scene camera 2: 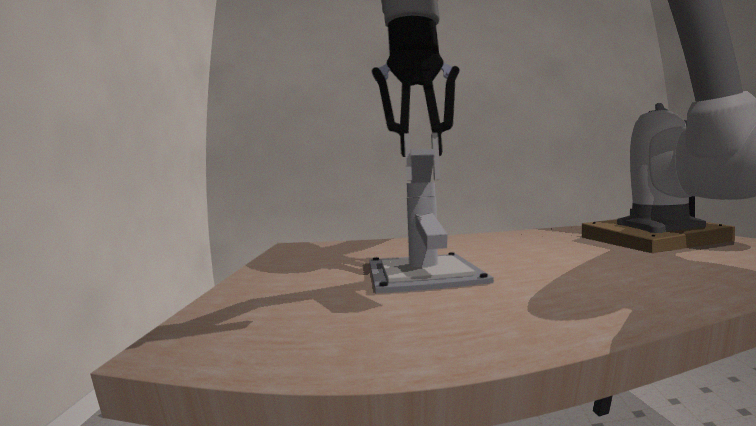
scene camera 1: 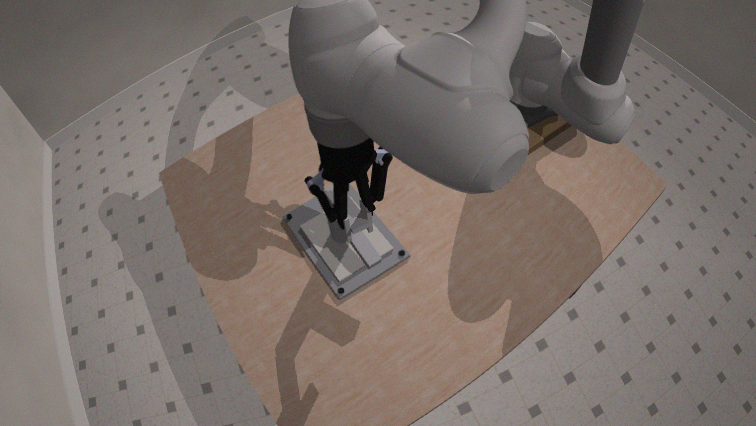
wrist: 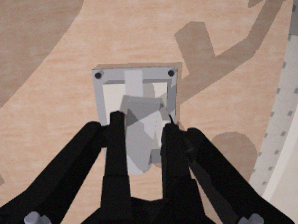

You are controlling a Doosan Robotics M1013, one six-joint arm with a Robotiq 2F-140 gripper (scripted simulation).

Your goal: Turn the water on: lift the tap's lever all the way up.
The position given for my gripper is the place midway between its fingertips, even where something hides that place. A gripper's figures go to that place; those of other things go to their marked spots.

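Labels:
My gripper (scene camera 2: 423,180) is 58 cm from the lens. As for the grey tap (scene camera 2: 423,263), it sits there at 66 cm from the lens.

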